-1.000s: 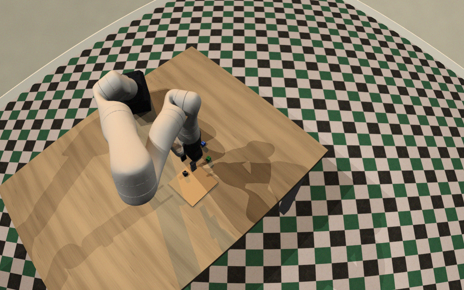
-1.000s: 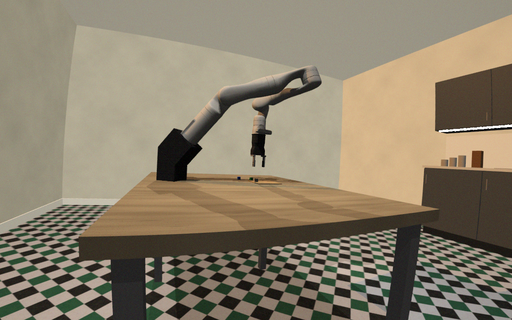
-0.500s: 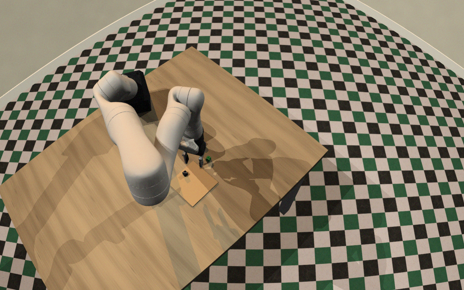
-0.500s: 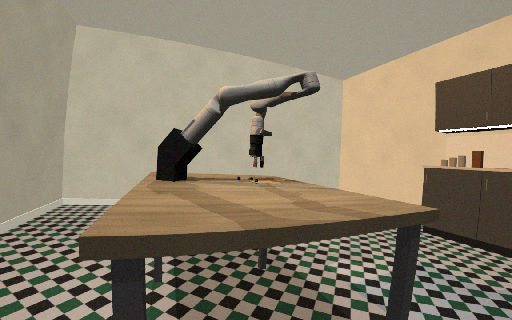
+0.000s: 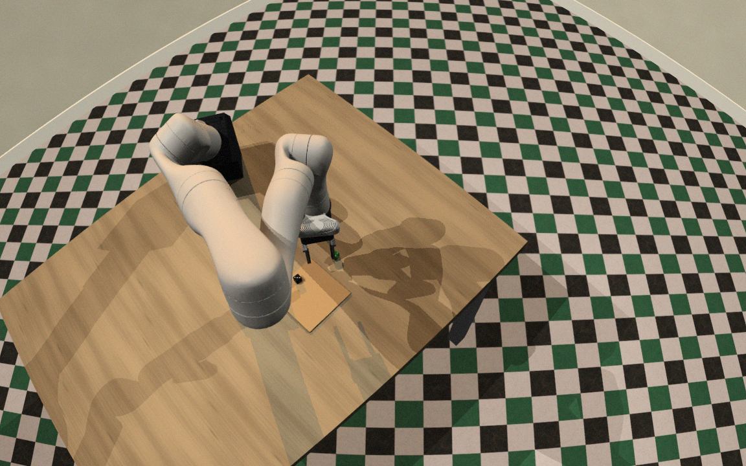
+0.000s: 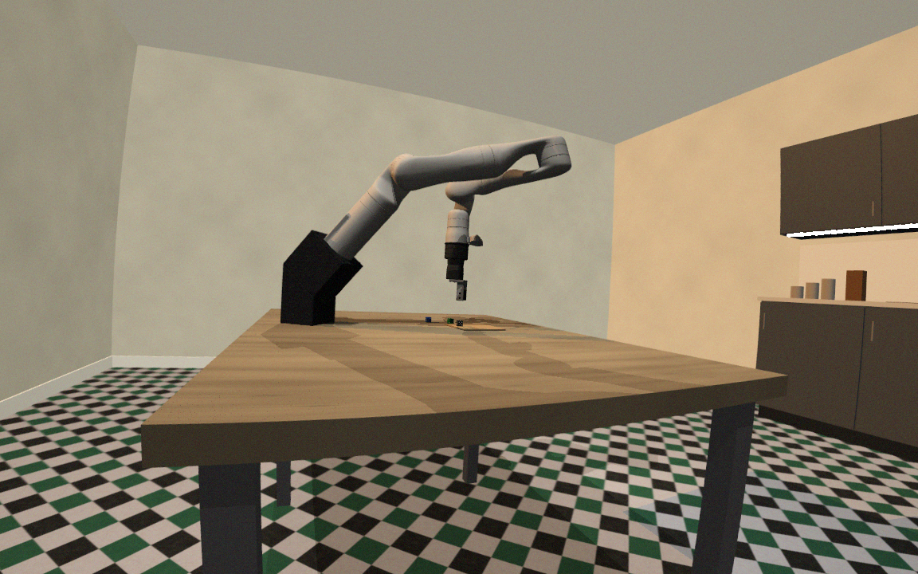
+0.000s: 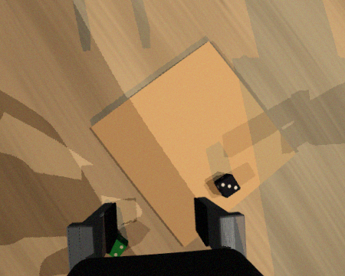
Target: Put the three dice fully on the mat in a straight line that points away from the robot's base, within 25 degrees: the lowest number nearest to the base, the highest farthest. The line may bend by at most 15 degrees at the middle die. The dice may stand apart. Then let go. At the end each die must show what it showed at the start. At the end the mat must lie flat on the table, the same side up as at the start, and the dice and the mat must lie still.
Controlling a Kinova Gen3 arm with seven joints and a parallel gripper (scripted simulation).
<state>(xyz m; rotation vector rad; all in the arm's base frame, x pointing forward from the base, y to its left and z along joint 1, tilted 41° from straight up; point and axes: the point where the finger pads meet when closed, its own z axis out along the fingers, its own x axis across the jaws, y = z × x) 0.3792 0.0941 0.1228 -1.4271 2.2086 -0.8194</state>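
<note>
Now: the green die 1 cm behind my hand, 5 cm to the left of it and 9 cm below it. The rest, counted from my hand: blue die (8 cm behind, 8 cm to the left, 9 cm below); black die (3 cm behind, 6 cm to the right, 8 cm below); orange mat (2 cm ahead, 6 cm to the right, 9 cm below).
</note>
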